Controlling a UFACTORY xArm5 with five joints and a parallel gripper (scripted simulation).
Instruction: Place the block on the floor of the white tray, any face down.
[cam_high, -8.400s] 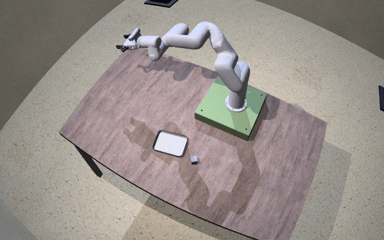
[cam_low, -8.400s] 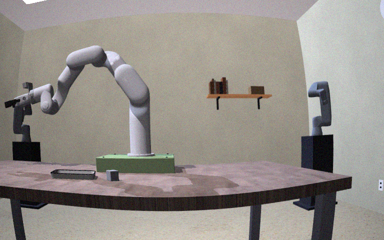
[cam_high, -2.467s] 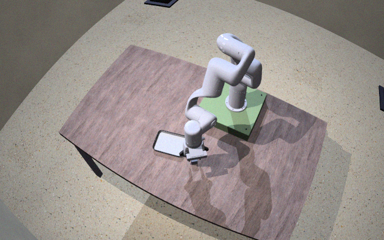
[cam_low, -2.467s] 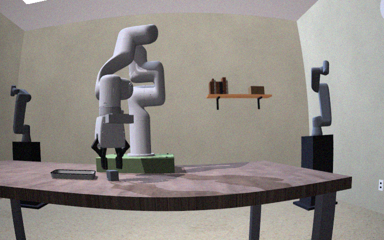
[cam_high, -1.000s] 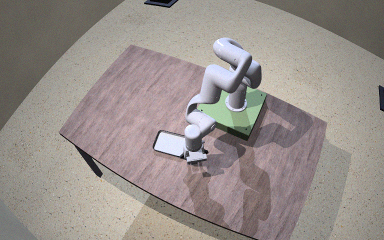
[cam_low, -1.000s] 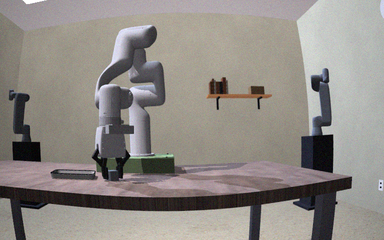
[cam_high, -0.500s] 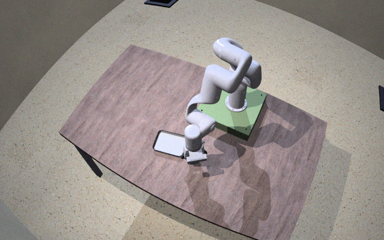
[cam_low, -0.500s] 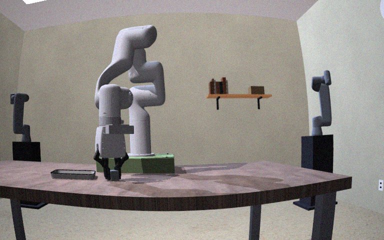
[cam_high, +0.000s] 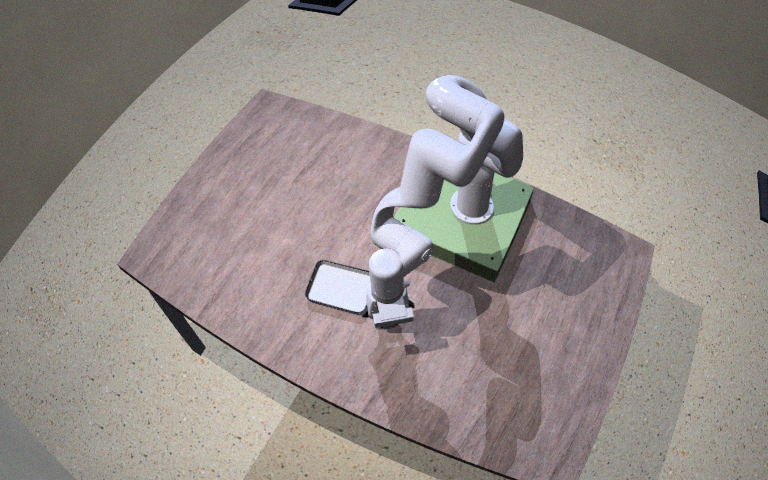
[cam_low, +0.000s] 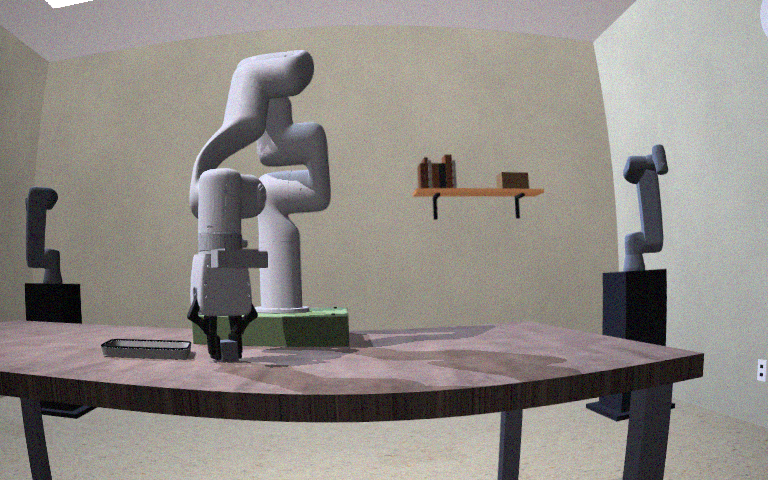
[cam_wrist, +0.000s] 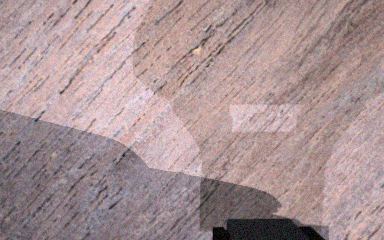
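Now: the grey block 10 mm below my hand. From my hand the other things lie so: white tray: 160 mm to the right, 40 mm behind, 10 mm below.
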